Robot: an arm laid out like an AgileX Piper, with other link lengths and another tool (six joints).
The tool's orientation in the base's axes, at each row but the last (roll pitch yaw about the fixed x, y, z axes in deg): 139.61 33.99 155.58; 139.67 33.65 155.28; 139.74 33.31 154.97; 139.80 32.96 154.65; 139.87 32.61 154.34
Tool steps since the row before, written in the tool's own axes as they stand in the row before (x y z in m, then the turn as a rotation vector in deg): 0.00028 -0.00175 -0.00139 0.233 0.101 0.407; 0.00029 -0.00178 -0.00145 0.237 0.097 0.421; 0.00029 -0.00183 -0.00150 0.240 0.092 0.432; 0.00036 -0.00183 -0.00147 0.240 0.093 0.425; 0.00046 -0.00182 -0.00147 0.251 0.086 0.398
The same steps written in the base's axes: -0.00110 -0.00196 -0.00022 0.089 0.334 -0.333; -0.00116 -0.00199 -0.00020 0.096 0.337 -0.346; -0.00120 -0.00205 -0.00019 0.101 0.339 -0.358; -0.00125 -0.00200 -0.00024 0.096 0.337 -0.353; -0.00134 -0.00195 -0.00029 0.070 0.324 -0.345
